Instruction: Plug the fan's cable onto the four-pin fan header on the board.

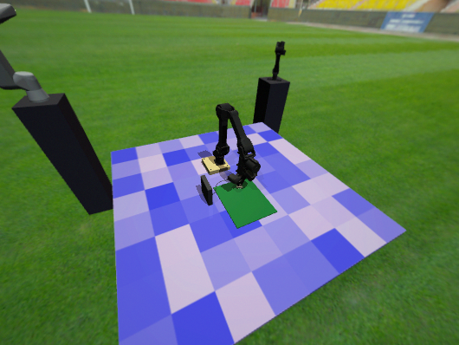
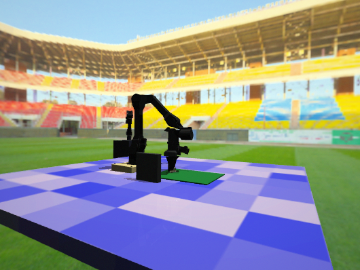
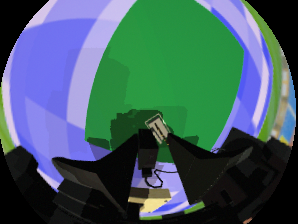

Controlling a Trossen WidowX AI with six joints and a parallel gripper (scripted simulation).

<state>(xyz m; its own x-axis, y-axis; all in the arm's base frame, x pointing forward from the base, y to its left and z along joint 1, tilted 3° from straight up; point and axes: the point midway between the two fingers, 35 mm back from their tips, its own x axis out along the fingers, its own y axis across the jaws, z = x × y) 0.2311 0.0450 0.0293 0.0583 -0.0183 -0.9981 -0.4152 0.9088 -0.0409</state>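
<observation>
The black plug is 10 mm behind my gripper tip and 10 mm above it. From my gripper tip the other things lie so: black fan 200 mm to the right, 40 mm above, 20 mm ahead; green board 100 mm ahead, 30 mm below, 20 mm to the right; pale header 20 mm below, 10 mm to the right, 10 mm ahead.
</observation>
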